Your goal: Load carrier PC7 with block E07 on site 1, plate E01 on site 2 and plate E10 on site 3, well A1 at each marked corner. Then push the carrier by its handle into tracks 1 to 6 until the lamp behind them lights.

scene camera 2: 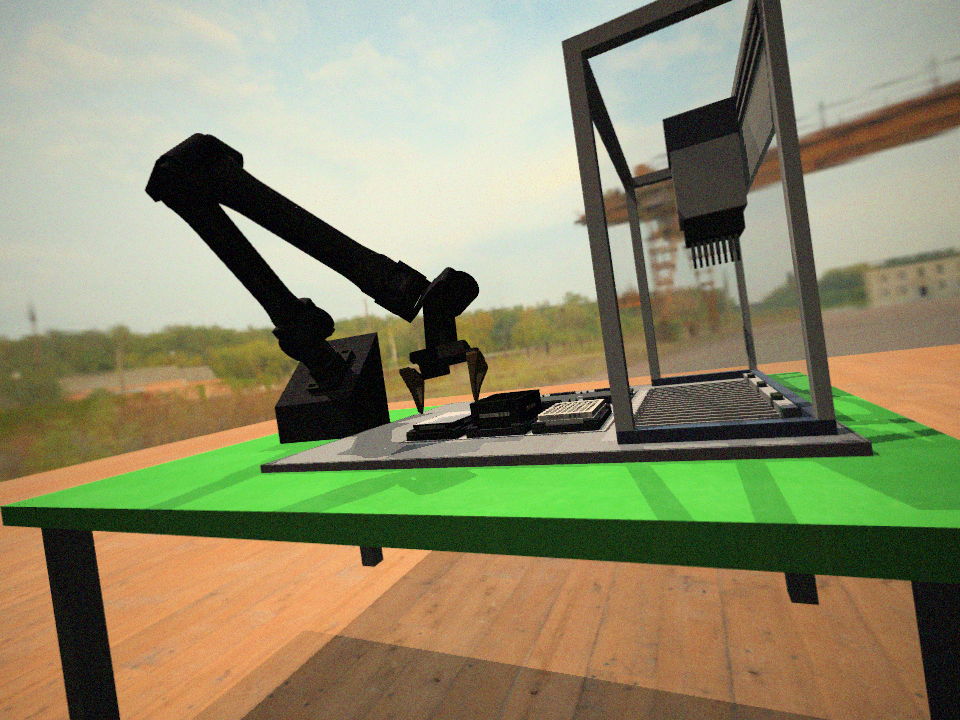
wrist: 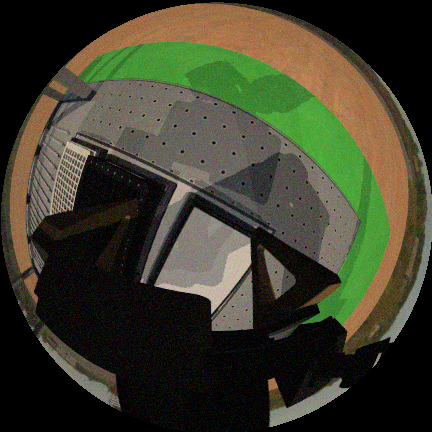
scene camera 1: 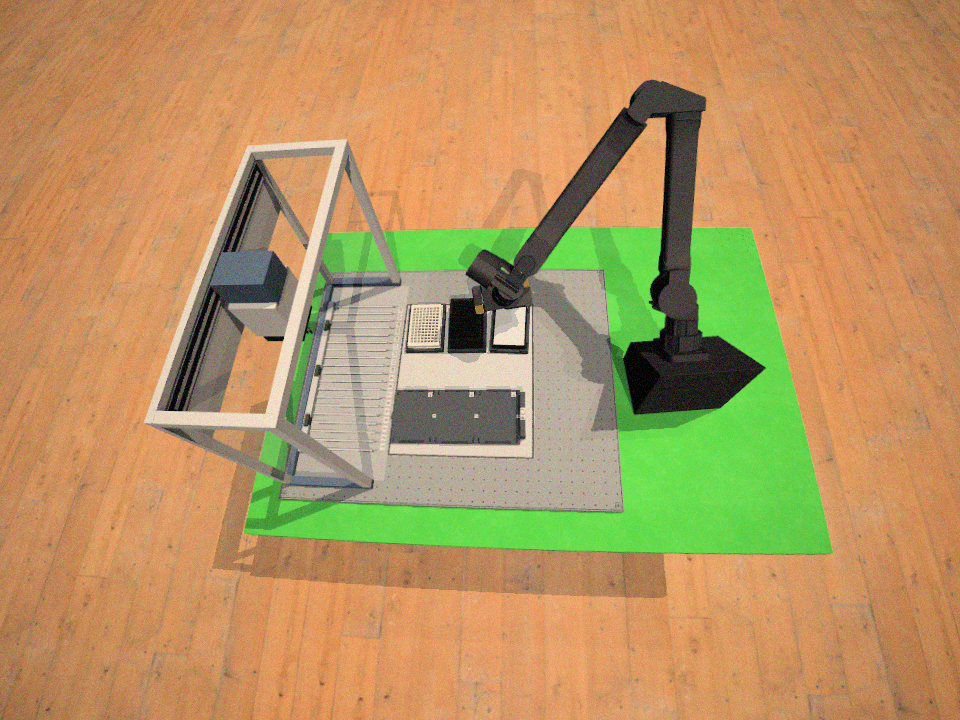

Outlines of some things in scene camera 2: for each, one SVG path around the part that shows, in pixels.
My gripper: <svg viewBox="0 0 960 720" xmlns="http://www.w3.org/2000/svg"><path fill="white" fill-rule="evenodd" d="M447 319L439 319L439 324L428 321L424 326L426 349L409 353L410 362L417 364L421 373L410 367L399 370L399 374L411 392L420 414L423 414L424 380L450 374L450 365L467 362L473 398L475 402L478 402L480 388L488 370L488 365L477 347L471 348L466 340L458 341L456 324L454 322L449 324Z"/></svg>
A dark carrier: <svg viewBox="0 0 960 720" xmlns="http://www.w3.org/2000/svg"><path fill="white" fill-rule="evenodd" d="M610 388L594 389L595 392L588 392L587 390L587 393L570 391L550 393L550 396L545 397L542 395L542 409L548 409L556 403L604 399L605 403L612 404Z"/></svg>
